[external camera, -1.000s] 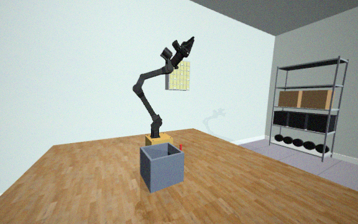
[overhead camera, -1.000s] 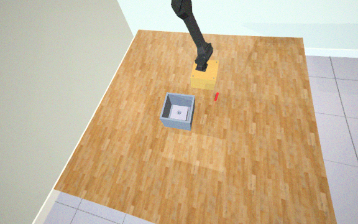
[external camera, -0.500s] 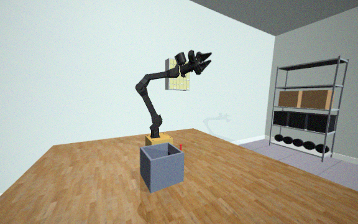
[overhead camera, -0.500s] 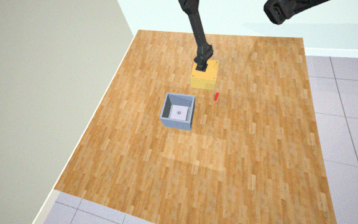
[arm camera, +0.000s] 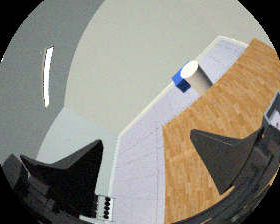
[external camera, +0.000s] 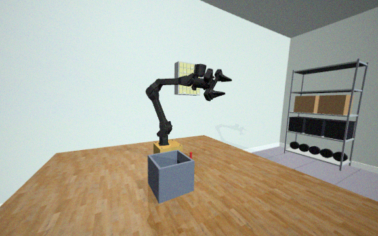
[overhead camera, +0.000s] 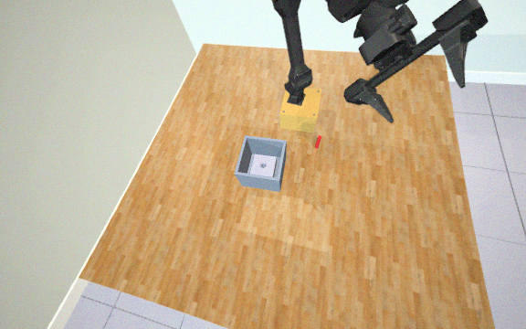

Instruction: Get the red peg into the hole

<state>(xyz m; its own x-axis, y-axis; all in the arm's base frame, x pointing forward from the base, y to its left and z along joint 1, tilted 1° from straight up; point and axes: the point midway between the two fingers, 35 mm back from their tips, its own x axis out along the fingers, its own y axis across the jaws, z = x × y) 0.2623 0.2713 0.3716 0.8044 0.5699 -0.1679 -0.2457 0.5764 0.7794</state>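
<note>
The red peg is 15 cm behind my gripper tip, 14 cm to the right of it and 43 cm below it.
</note>
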